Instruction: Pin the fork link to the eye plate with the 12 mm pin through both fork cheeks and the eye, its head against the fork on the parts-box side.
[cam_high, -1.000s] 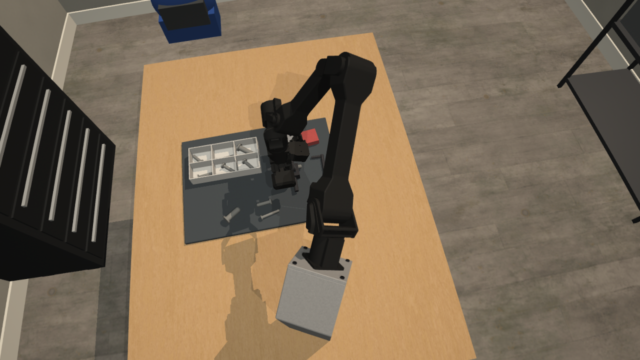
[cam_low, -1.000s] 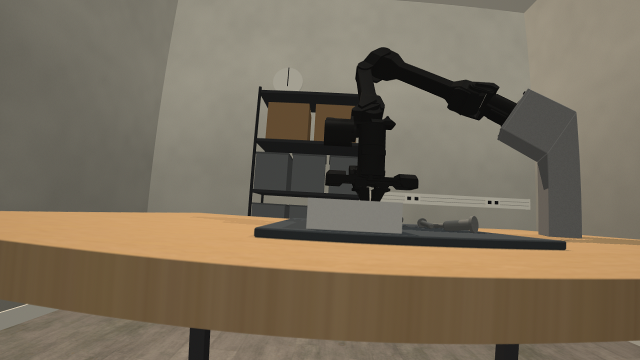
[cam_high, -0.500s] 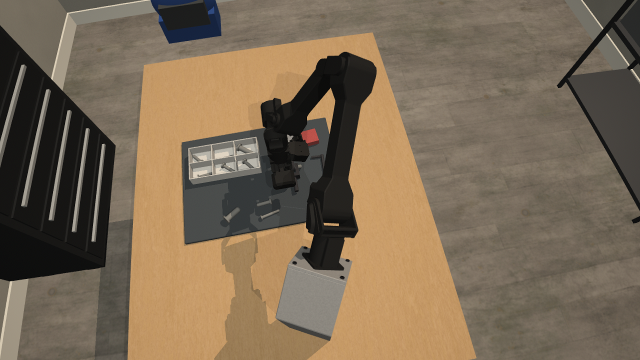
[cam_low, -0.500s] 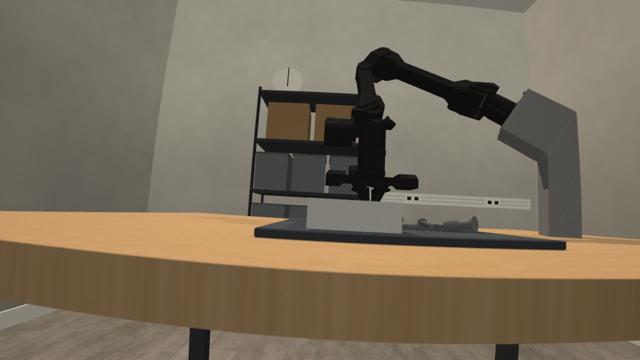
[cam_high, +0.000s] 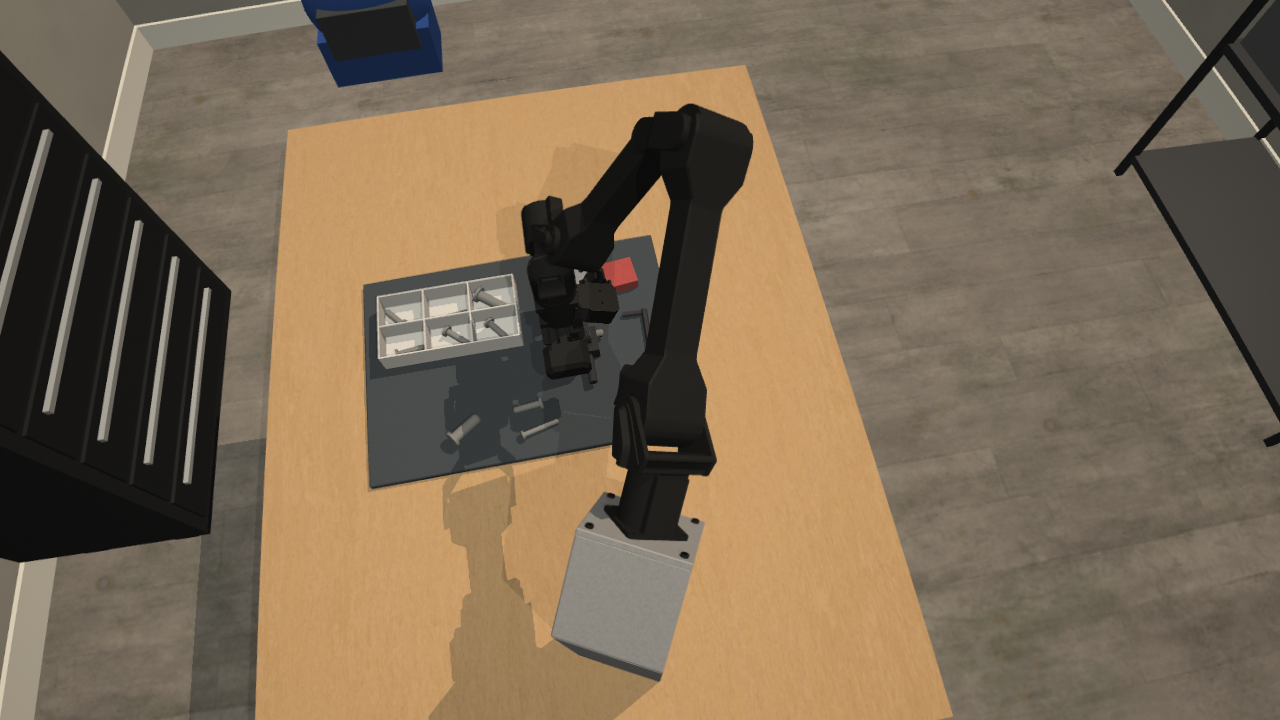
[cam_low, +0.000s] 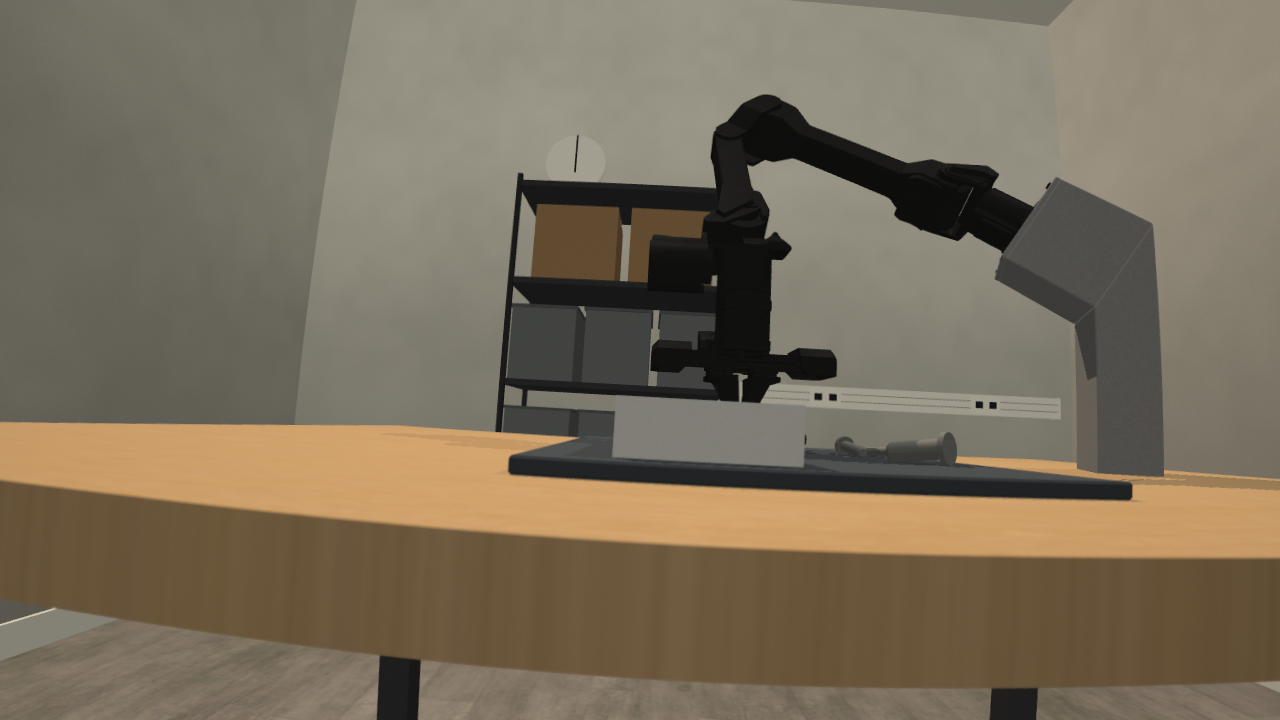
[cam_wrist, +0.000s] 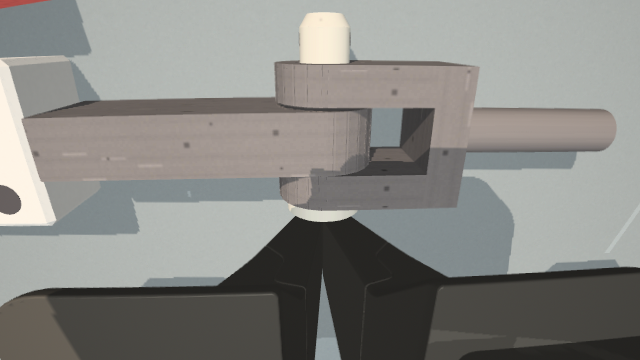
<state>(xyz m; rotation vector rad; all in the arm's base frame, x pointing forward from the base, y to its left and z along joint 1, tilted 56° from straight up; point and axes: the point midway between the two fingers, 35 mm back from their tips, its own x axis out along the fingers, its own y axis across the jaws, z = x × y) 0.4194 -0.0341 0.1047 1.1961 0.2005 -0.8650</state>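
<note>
Right now the grey eye plate is 30 mm to the right of my hand and 30 mm below it. The rest, counted from my hand: long strip: 110 mm to the right, 40 mm behind, 30 mm below; dark mat: 60 mm to the left, 40 mm below, 30 mm ahead; mount block: 70 mm ahead, 60 mm to the right, 20 mm below.
</note>
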